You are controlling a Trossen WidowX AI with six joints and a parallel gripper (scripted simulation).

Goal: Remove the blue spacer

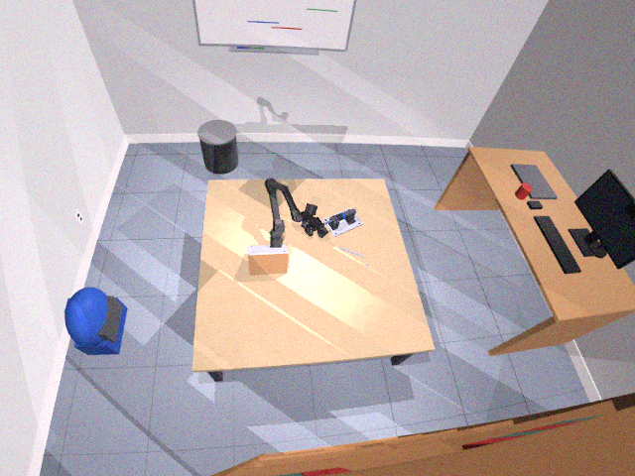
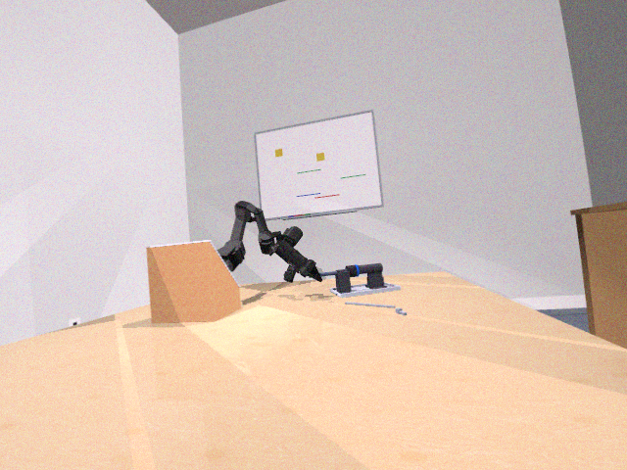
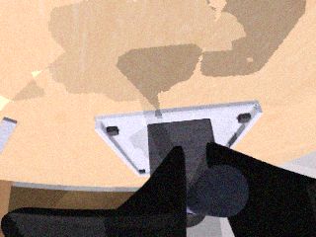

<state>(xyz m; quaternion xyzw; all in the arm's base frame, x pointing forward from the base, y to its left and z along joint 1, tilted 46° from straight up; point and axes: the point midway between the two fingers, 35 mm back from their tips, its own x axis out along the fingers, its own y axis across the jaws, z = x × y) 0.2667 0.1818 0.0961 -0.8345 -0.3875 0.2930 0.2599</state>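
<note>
The dark shaft lies 5 cm ahead of my gripper tip, 3 cm to the left of it and 2 cm above it. The rest, counted from my gripper tip: small piece 28 cm ahead, 25 cm to the right, 5 cm below; then blue spacer 12 cm ahead, 7 cm to the left, 2 cm above.
</note>
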